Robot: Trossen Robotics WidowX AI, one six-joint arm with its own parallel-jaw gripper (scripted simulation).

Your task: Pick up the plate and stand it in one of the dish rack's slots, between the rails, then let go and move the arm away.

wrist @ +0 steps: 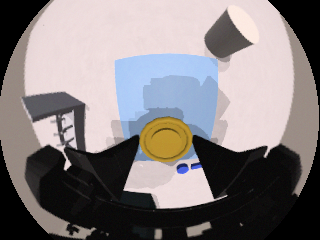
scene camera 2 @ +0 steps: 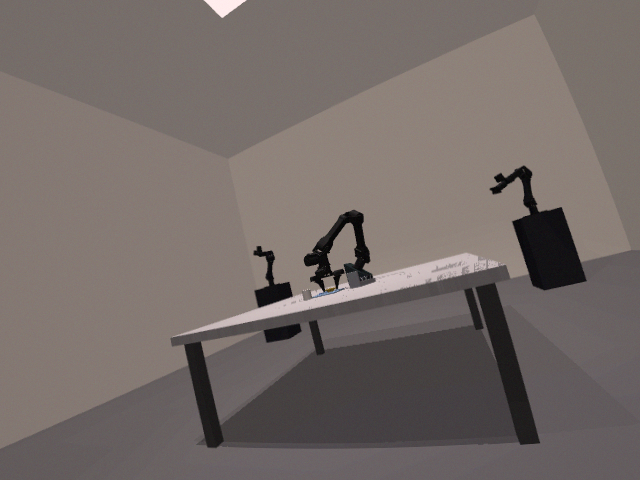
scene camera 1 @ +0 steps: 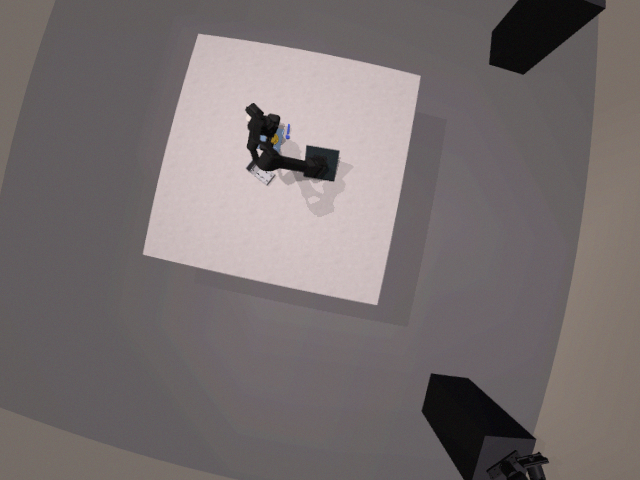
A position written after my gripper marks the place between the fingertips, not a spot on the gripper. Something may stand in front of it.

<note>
My gripper (wrist: pixel 166 138) is open and holds nothing. Also in view: a yellow plate (wrist: pixel 166 139), a dish rack (wrist: pixel 69 112), a cup (wrist: pixel 231 33) and a light blue mat (wrist: pixel 148 87).
</note>
